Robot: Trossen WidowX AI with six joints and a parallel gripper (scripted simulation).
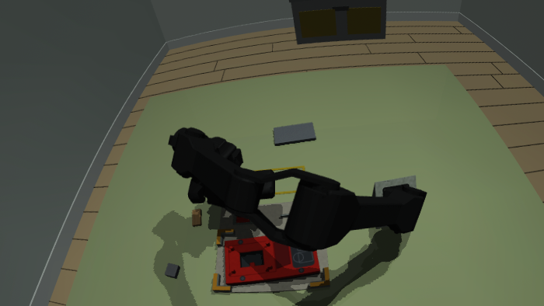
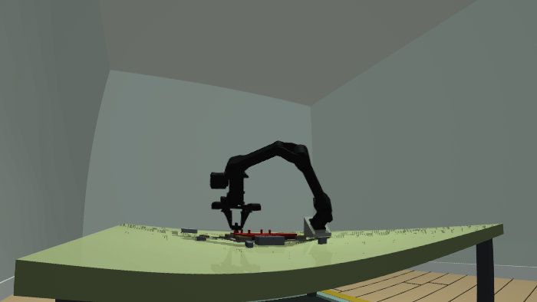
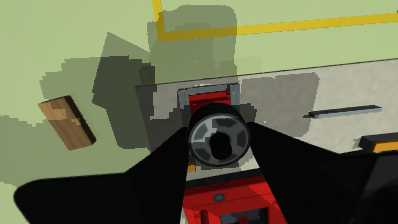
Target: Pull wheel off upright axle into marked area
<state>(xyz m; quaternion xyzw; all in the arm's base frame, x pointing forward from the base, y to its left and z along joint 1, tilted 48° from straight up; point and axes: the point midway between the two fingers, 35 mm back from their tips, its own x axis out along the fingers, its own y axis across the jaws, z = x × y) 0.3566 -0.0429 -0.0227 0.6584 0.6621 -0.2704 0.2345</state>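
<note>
My gripper tip is 13 cm short of the brown block and 4 cm above it. Round my gripper tip: small grey cube 18 cm ahead, 15 cm to the left, 3 cm below; then grey bar 14 cm ahead, 24 cm to the right, 3 cm below.
</note>
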